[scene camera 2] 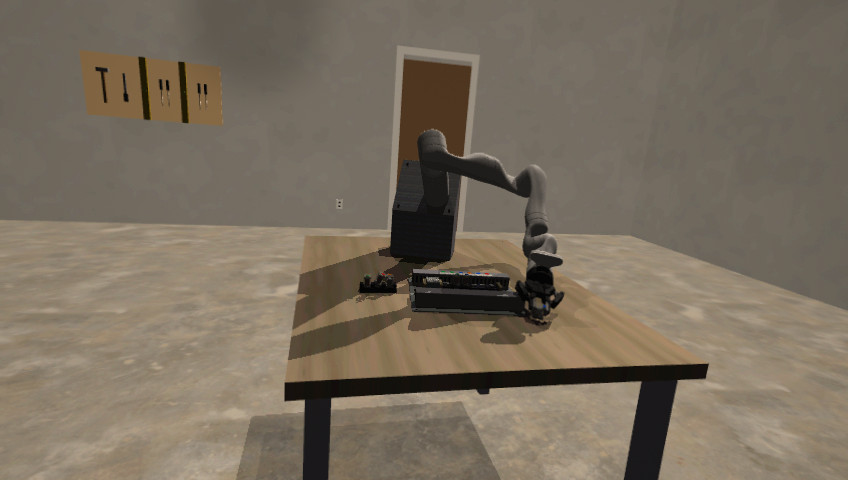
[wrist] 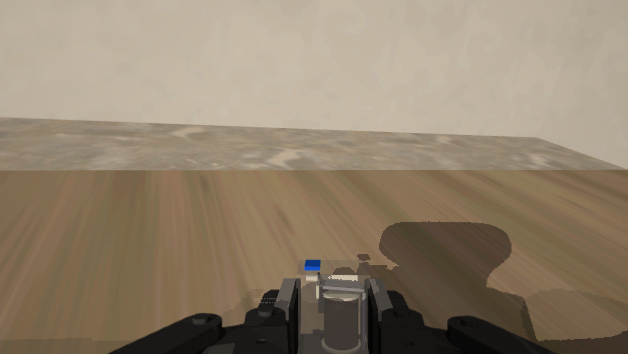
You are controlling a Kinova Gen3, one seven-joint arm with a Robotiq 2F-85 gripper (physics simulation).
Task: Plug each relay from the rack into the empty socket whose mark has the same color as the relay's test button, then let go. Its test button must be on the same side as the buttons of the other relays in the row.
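Places are measured from the arm's base along level axes (x up, y ahead, z left), in metres.
Pixels of known places: gripper, fingertip midpoint: [scene camera 2: 539, 312] [wrist: 332, 301]; arm's base at its link origin: [scene camera 2: 437, 196].
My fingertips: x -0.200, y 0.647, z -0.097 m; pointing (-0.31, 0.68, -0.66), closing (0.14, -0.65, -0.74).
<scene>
For each thing: its top centre in the pictures, then the offset to it from my fingertips. "pt": a spot on its surface instead. Level surfaces: height alone.
- clear-cased relay at its top centre: [wrist: 341, 265] [scene camera 2: 540, 303] dy -0.006, dx +0.022, dz +0.005 m
- blue test button at its top centre: [wrist: 313, 259] dy +0.006, dx +0.020, dz +0.009 m
- black rack at its top centre: [scene camera 2: 378, 283] dy -0.364, dx -0.006, dz -0.281 m
- green top at a spot on its surface: [scene camera 2: 367, 277] pt dy -0.364, dx +0.015, dz -0.316 m
- long dark rail at a spot on its surface: [scene camera 2: 467, 299] pt dy -0.145, dx +0.000, dz -0.122 m
- wooden table at its surface level: dx -0.029 m
My gripper [scene camera 2: 539, 305] [wrist: 332, 301] is shut on a clear-cased relay [wrist: 341, 322] with a blue test button [wrist: 312, 265], which shows at the left of its far end in the wrist view. In the scene view the gripper is low, close to the table, at the right end of the long dark rail. The row of sockets [scene camera 2: 461, 279] with small coloured marks along its top runs behind that rail. Its separate sockets and the buttons of relays in it are too small to tell. The black rack [scene camera 2: 377, 290] stands left of the row and holds relays, one with a green top [scene camera 2: 367, 277].
The long dark rail [scene camera 2: 467, 299] lies in front of the sockets and reaches the gripper's left side. The robot's dark base block [scene camera 2: 422, 234] stands at the back of the wooden table [scene camera 2: 476, 356]. The table's far edge crosses the wrist view.
</scene>
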